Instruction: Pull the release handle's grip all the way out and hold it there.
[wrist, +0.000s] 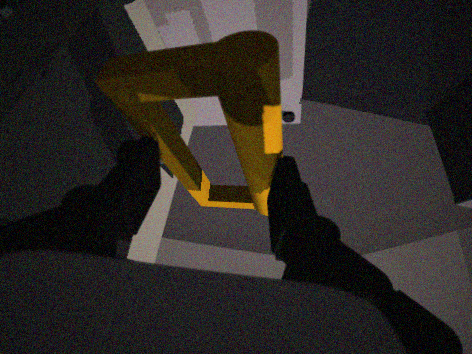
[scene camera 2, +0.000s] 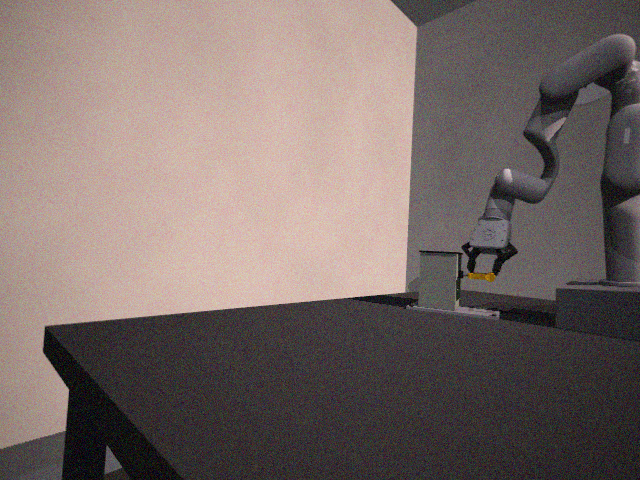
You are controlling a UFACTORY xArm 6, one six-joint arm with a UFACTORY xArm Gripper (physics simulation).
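The release handle's yellow grip (scene camera 2: pixel 480 276) (wrist: pixel 250 150) is a rectangular loop with a thick outer bar. It stands out from the right side of a pale upright housing (scene camera 2: pixel 438 280), with a short gap and a thin dark rod between them. My gripper (scene camera 2: pixel 483 272) (wrist: pixel 216 170) points down and is shut on the grip. In the wrist view the left finger lies against the loop's inner side bar and the right finger against the thick outer bar. The fingertips hide small parts of both bars.
The housing stands on a pale base plate (scene camera 2: pixel 483 312) (wrist: pixel 230 20) that reaches out below the grip. The dark table top (scene camera 2: pixel 310 382) extends towards the camera. My arm's grey pedestal (scene camera 2: pixel 594 312) is at the right, with walls behind.
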